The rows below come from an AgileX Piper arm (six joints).
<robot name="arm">
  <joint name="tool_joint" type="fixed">
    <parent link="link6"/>
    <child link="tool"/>
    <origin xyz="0 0 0" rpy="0 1.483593 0"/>
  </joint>
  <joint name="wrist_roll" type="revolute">
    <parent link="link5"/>
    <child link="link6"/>
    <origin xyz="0.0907 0 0.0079" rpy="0 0 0"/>
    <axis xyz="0.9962 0 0.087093"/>
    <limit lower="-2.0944" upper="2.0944"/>
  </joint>
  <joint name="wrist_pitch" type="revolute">
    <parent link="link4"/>
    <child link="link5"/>
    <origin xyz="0 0 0" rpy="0 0 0"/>
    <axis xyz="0 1 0"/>
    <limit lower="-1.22" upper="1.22"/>
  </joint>
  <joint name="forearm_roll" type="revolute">
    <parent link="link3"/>
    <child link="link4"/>
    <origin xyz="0.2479 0 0.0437" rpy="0 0 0"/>
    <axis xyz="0.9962 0 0.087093"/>
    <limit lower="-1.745" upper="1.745"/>
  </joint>
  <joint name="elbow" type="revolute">
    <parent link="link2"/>
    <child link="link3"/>
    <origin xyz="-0.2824 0 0.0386" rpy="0 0 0"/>
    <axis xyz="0 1 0"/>
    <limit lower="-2.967" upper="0"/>
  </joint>
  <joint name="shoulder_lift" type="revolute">
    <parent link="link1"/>
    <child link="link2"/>
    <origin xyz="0 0 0" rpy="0 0 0"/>
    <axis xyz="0 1 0"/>
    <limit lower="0" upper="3.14"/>
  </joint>
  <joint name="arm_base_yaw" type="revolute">
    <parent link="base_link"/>
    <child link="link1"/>
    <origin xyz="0 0 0.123" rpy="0 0 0"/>
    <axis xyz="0 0 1"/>
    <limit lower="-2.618" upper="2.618"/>
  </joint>
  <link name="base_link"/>
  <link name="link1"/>
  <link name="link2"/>
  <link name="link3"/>
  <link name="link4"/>
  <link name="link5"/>
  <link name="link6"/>
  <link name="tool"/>
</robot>
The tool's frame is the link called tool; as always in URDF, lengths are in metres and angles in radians.
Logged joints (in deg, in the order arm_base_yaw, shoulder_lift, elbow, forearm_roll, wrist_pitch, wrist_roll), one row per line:
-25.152 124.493 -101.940 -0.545 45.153 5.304
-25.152 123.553 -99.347 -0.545 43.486 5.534
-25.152 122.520 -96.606 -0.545 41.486 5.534
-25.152 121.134 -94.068 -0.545 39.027 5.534
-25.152 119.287 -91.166 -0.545 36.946 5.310
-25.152 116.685 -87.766 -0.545 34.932 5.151
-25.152 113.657 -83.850 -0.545 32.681 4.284
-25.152 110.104 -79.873 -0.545 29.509 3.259
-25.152 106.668 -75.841 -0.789 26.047 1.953
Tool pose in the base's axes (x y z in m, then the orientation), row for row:
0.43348 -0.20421 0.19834 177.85 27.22 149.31
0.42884 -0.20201 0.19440 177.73 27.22 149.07
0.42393 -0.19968 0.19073 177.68 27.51 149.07
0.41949 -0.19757 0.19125 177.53 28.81 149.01
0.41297 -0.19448 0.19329 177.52 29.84 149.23
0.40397 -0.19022 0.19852 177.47 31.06 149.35
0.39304 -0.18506 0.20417 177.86 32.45 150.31
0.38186 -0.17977 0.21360 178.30 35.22 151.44
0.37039 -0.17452 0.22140 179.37 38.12 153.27
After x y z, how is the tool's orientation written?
As angles about the fixed x, y, z axes (roll, pitch, yaw), in degrees.
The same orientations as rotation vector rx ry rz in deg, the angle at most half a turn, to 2 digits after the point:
39.83 147.77 -7.04
40.10 147.68 -6.96
40.00 147.40 -6.99
39.65 146.15 -7.25
39.07 145.25 -7.49
38.55 144.14 -7.78
37.11 143.15 -8.36
35.15 140.87 -9.28
32.66 138.62 -10.61

